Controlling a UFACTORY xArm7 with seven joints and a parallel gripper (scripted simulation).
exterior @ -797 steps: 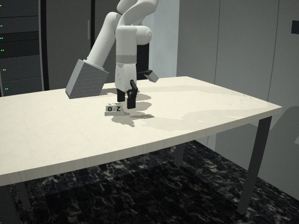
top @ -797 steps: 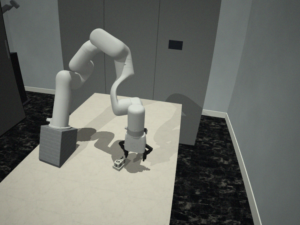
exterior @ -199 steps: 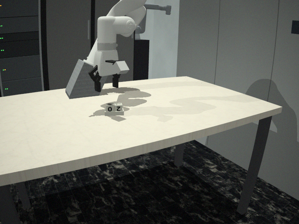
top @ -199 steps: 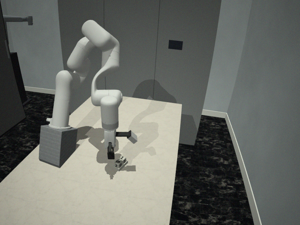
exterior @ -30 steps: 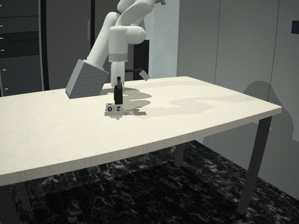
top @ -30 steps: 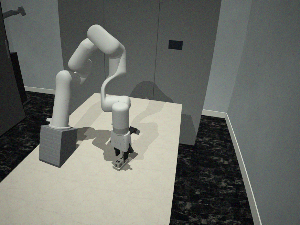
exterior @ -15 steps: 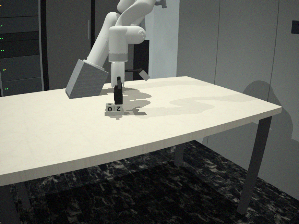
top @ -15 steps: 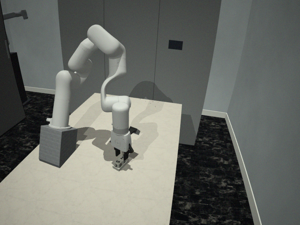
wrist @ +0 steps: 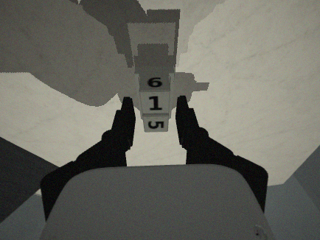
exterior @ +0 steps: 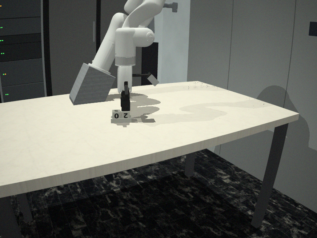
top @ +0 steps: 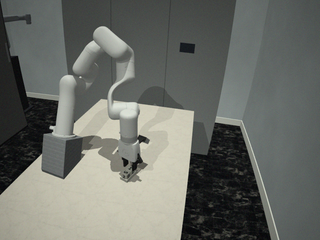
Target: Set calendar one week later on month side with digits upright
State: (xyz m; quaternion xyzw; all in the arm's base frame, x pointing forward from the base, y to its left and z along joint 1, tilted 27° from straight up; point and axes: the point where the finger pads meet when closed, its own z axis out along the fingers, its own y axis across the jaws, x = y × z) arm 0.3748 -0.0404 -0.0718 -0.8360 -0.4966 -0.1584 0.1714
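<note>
The digit cube lies 4 cm below my hand. Round my hand: tray: 6 cm below, 2 cm to the right, 1 cm behind.
</note>
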